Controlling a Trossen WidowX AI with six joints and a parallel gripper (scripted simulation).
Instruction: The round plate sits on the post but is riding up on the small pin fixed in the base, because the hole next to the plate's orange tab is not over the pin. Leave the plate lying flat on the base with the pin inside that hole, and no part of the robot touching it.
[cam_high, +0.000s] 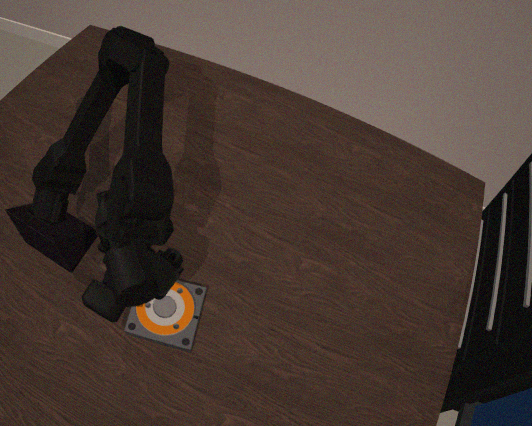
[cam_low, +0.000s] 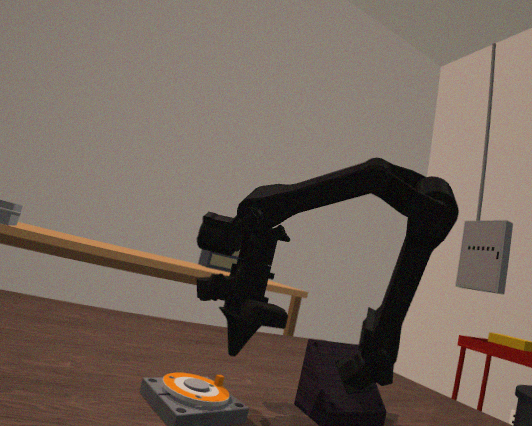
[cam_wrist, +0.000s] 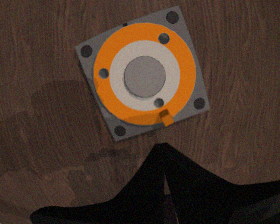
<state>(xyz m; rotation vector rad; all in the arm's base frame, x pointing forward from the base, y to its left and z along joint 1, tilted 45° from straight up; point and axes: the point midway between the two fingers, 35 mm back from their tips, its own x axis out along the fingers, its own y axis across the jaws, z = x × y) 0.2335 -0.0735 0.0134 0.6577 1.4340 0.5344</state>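
The round plate lies 5 cm below my gripper tip and 3 cm ahead of it.
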